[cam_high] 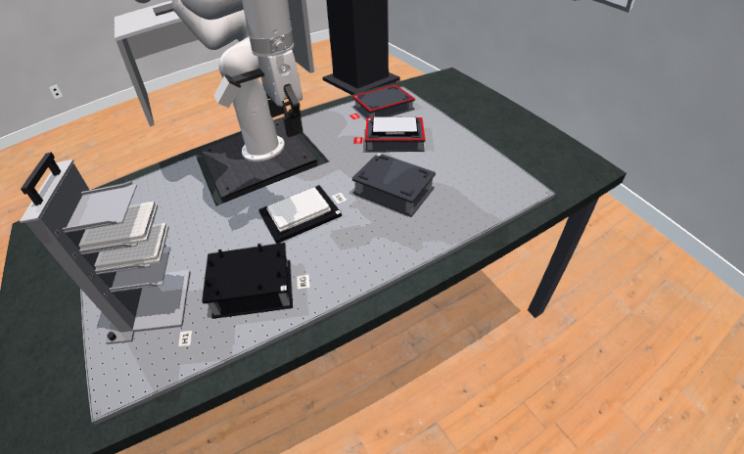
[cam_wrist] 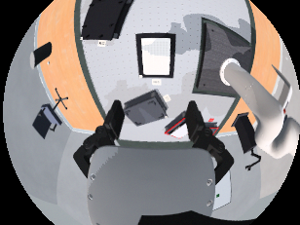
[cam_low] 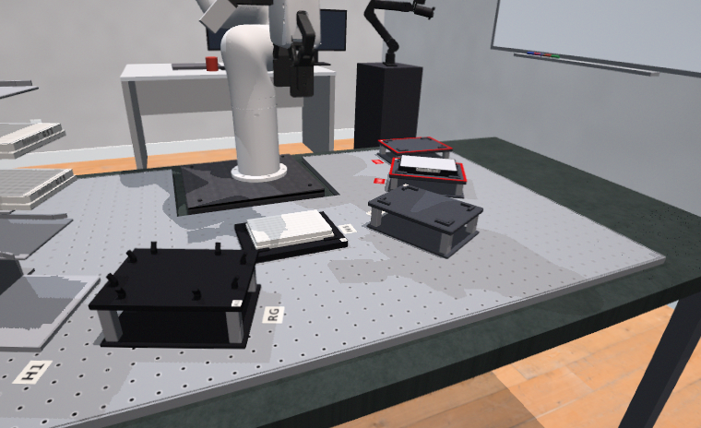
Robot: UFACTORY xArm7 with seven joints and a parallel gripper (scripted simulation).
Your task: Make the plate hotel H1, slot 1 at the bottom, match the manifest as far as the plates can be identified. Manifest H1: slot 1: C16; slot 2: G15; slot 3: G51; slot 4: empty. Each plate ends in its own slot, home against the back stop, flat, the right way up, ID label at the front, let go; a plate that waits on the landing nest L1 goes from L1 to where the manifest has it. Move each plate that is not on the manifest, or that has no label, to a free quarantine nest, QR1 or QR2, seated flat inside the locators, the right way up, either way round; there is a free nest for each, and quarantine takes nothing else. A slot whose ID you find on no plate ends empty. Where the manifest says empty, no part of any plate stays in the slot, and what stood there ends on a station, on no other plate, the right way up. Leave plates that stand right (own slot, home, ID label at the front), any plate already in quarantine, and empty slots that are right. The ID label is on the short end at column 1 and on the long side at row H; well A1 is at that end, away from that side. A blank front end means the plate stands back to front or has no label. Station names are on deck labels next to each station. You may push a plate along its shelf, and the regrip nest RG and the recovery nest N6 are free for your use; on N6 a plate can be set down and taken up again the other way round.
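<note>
My gripper is now 1 cm to the left of the flat black nest N6 and 25 cm above it. Round my hand: black regrip nest RG (12 cm ahead, 20 cm to the right, 20 cm below); RG deck label (17 cm ahead, 11 cm to the right, 25 cm below); plate hotel H1 (2 cm behind, 44 cm to the right, 9 cm below).
</note>
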